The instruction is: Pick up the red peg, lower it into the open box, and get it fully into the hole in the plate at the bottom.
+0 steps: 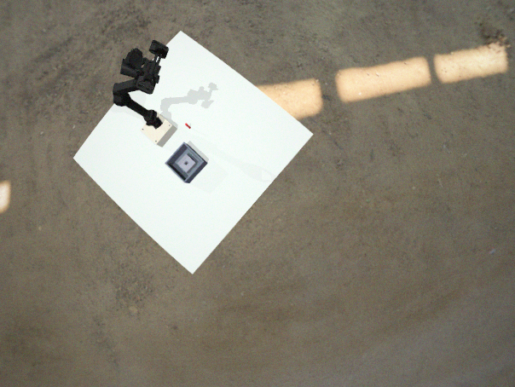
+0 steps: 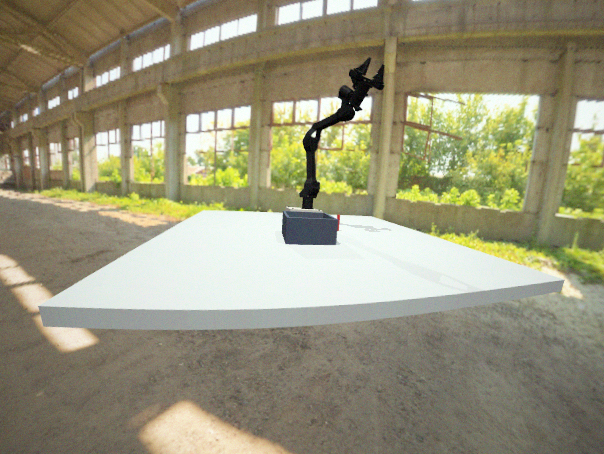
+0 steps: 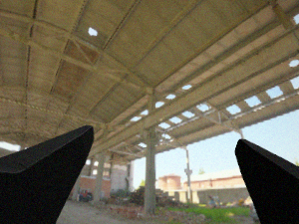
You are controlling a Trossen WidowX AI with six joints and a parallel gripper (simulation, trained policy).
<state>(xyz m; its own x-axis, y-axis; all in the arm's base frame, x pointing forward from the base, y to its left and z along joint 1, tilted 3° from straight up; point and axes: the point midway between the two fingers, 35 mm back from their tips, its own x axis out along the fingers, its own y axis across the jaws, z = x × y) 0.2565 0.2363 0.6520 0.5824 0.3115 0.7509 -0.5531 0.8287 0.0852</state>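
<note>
Now: gripper tip 110 mm past the red peg, 100 mm to the left of it and 740 mm above it. From my gripper tip the other things lie so: dark box: 100 mm ahead, 260 mm to the right, 750 mm below; grey plate: 100 mm ahead, 260 mm to the right, 730 mm below.
</note>
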